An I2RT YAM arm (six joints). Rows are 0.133 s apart.
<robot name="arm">
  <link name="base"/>
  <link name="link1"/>
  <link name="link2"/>
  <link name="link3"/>
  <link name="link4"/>
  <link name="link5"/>
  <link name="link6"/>
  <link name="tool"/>
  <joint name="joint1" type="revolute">
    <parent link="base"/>
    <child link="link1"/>
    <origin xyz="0 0 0.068" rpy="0 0 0"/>
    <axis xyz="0 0 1"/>
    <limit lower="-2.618" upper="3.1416"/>
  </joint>
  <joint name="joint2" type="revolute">
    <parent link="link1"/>
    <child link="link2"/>
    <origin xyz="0.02 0.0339 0.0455" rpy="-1.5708 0 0"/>
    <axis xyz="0 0 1"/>
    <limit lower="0" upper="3.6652"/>
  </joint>
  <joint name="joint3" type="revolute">
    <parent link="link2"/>
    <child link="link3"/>
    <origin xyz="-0.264 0 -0.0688" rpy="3.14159 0 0"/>
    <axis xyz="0 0 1"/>
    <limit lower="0" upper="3.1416"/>
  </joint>
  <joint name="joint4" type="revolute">
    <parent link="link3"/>
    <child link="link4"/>
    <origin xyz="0.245 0.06 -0.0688" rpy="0 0 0"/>
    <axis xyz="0 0 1"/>
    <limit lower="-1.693" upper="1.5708"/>
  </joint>
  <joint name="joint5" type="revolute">
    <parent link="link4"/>
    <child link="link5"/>
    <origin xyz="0.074 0.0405 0.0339" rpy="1.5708 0 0"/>
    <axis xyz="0 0 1"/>
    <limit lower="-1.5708" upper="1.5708"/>
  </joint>
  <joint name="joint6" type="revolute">
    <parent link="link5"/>
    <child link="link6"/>
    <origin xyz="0.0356 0 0.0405" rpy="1.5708 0 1.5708"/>
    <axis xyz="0 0 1"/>
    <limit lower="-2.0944" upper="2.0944"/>
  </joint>
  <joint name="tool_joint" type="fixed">
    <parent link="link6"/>
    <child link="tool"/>
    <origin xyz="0 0 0" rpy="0 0 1.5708"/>
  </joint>
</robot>
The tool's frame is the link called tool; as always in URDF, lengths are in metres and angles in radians.
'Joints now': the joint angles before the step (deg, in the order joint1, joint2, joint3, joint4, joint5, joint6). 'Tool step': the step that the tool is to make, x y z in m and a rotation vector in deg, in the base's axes. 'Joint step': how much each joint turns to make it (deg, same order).
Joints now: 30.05 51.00 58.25 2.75 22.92 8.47
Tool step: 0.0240 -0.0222 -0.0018 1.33 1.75 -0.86
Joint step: -10.08 2.72 1.33 -0.76 -8.80 3.53
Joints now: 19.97 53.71 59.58 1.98 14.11 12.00
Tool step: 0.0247 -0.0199 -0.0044 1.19 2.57 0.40
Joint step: -8.12 3.84 1.57 -0.38 -8.26 2.85
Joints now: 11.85 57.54 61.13 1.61 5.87 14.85
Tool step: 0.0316 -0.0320 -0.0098 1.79 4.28 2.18
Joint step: -10.21 5.76 2.18 -0.47 -12.24 2.96
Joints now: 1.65 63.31 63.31 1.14 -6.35 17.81
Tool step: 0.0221 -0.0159 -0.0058 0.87 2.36 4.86
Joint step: -4.60 4.88 2.36 0.31 -9.46 0.86
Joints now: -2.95 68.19 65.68 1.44 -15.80 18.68
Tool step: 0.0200 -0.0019 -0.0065 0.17 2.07 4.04
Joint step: -0.71 4.45 2.28 0.06 -4.74 -0.13
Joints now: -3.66 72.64 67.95 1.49 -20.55 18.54
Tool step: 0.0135 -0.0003 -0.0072 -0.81 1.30 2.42
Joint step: -0.16 2.96 1.16 0.13 -2.51 -1.16
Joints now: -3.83 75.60 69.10 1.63 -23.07 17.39
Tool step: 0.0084 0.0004 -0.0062 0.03 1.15 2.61
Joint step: -0.10 1.91 0.55 0.07 -2.69 -0.34
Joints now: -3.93 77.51 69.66 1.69 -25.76 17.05
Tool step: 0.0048 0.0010 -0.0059 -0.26 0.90 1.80
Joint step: 0.07 1.11 -0.01 -0.02 -1.68 -0.58
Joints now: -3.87 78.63 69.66 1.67 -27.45 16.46
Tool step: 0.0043 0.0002 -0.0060 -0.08 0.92 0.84
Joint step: 0.01 0.97 -0.16 0.09 -0.80 -0.29
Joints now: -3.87 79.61 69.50 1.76 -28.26 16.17
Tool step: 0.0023 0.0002 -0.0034 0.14 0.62 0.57
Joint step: 0.01 0.54 -0.08 0.00 -0.57 0.01
